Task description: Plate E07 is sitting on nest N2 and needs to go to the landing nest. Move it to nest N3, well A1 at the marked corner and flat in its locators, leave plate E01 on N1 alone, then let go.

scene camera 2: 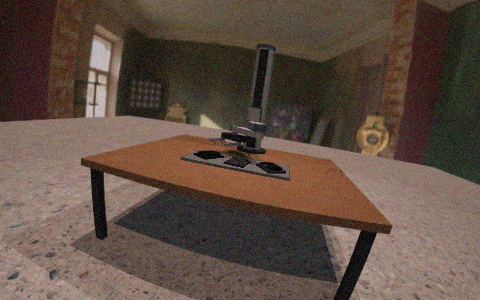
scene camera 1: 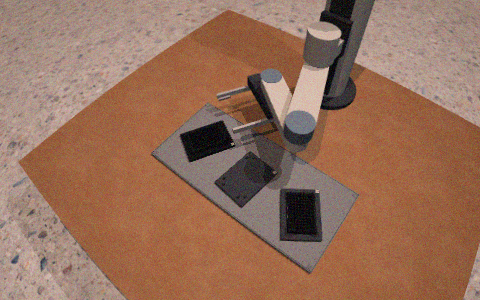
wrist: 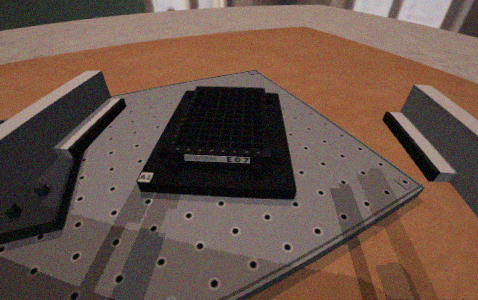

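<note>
Plate E07 is black, with its label facing the wrist camera. It sits flat on nest N2, whose white A1 mark is at the near left corner in the wrist view. The landing nest N3 is a dark base in the middle with small locators and no plate on it. The other dark plate, on the right nest, is E01 by its place; its label is unreadable. My gripper is open and empty, above the board and short of E07, with its fingers spread wider than the plate.
The grey perforated board carries the three nests and lies on the brown table. The arm's column stands behind the board. The arm's elbow hangs near the board's back edge.
</note>
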